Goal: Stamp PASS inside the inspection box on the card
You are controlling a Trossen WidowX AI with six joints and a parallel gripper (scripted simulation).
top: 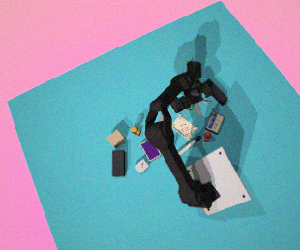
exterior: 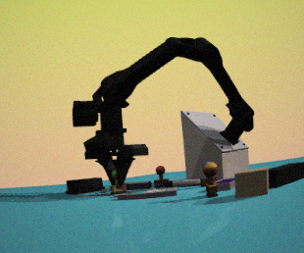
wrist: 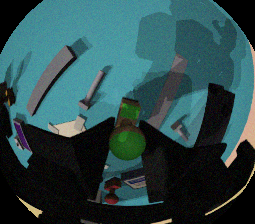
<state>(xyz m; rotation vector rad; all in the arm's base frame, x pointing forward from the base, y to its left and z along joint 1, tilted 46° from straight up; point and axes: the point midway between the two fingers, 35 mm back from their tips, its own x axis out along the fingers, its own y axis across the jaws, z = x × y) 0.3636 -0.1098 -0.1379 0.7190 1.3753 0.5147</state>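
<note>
Now: the purple ink pad 260 mm to the left of my gripper tip, 80 mm behind it and 20 mm below it. Also, from my gripper tip: black box: 140 mm to the right, 10 mm below, 10 mm behind; then green-knobbed stamp: right at my gripper tip; then beige card: 80 mm to the left, 70 mm behind, 30 mm below.
</note>
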